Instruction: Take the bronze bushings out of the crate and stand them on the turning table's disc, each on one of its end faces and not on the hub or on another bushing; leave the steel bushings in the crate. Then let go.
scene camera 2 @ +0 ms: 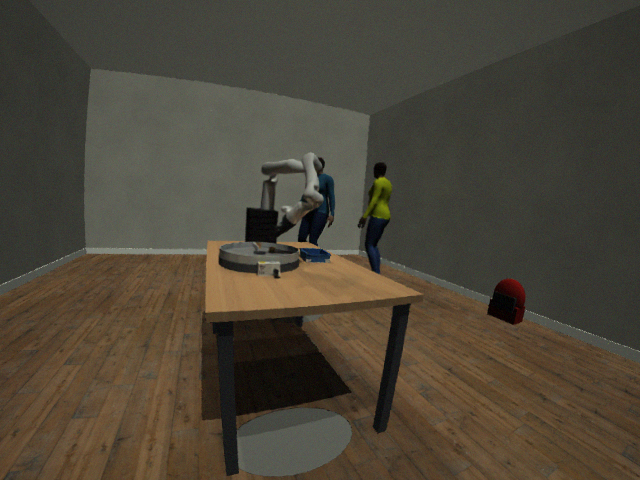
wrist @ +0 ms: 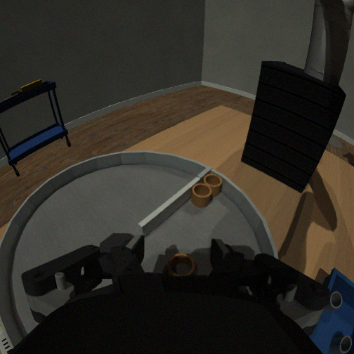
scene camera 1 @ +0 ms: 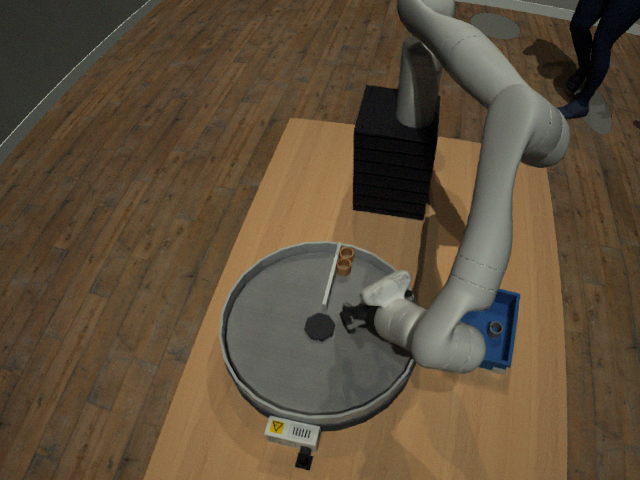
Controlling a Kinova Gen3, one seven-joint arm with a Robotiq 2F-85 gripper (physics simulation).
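Where they show: gripper, fingertip midpoint: (scene camera 2: 273, 236) (scene camera 1: 360, 301); arm's base, origin of the base link: (scene camera 2: 267, 209) (scene camera 1: 414, 116).
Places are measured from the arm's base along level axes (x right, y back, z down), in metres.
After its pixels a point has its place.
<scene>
Two bronze bushings stand on end close together on the grey disc (scene camera 1: 289, 361) @(x 0.071, y -0.587, z 0.217 m) (wrist: 100, 195), beside the white bar: one (scene camera 1: 343, 271) @(x 0.047, y -0.350, z 0.199 m) (wrist: 201, 201), the other (scene camera 1: 352, 255) @(x 0.042, y -0.306, z 0.191 m) (wrist: 217, 189) nearer the rim. A third bronze bushing (wrist: 181, 256) shows end-up on the disc in the wrist view, below and between the fingers; the arm hides it in scene camera 1. My gripper (scene camera 1: 347, 317) (wrist: 177, 247) is open and empty above the disc, near the dark hub (scene camera 1: 319, 327) @(x 0.044, y -0.494, z 0.209 m). Steel bushings (scene camera 1: 495, 329) @(x -0.324, y -0.332, z 0.261 m) (wrist: 336, 300) (wrist: 346, 344) are in the blue crate (scene camera 1: 516, 310) @(x -0.354, y -0.296, z 0.220 m) (wrist: 345, 282).
The white bar (scene camera 1: 329, 284) @(x 0.060, y -0.399, z 0.189 m) (wrist: 172, 202) runs inward from the raised rim (scene camera 1: 222, 330) @(x 0.224, y -0.587, z 0.193 m) (wrist: 122, 157). A black pedestal (scene camera 1: 390, 175) @(x 0.024, y -0.093, z 0.125 m) (wrist: 295, 125) stands behind the turning table. A white control box (scene camera 1: 292, 432) @(x 0.001, y -0.724, z 0.212 m) (scene camera 2: 268, 268) @(x 0.004, y -0.741, z 0.235 m) sits at its front. The forearm reaches over the crate's left side.
</scene>
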